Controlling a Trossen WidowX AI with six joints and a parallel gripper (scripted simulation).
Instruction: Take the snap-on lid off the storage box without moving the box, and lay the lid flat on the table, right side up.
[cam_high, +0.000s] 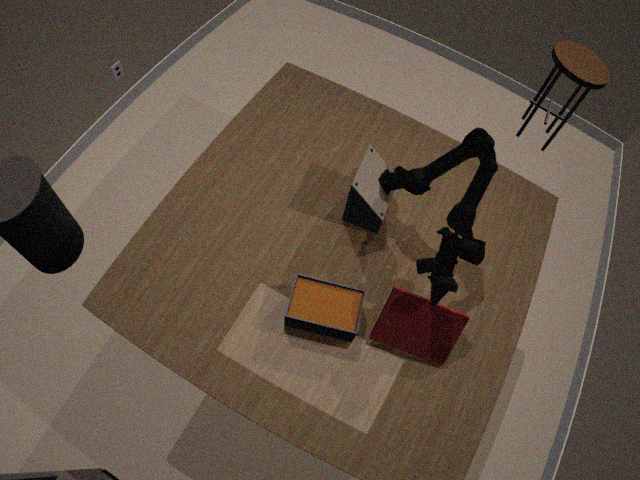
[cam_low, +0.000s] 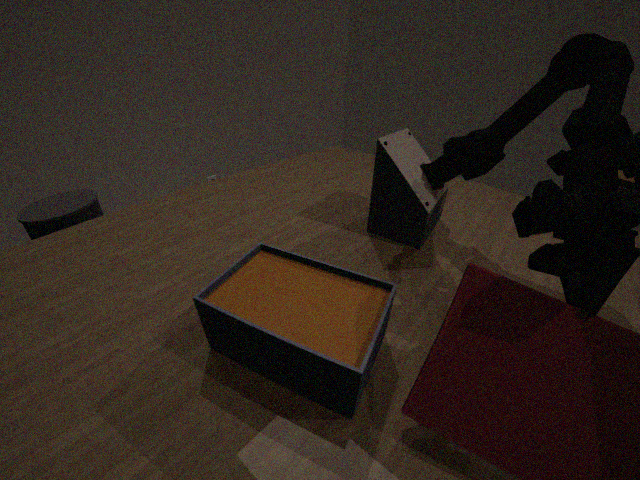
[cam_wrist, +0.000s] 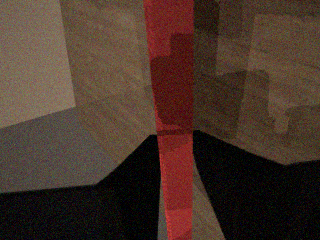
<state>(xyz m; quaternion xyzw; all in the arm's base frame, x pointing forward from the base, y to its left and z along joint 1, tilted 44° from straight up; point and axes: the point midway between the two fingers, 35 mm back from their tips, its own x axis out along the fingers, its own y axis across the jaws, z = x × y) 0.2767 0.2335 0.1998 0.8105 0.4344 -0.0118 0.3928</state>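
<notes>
My gripper tip is 60 mm short of the red lid, 10 mm to the right of it and 50 mm above it. Also, from my gripper tip: storage box (160 mm ahead, 270 mm to the right, 80 mm below).
</notes>
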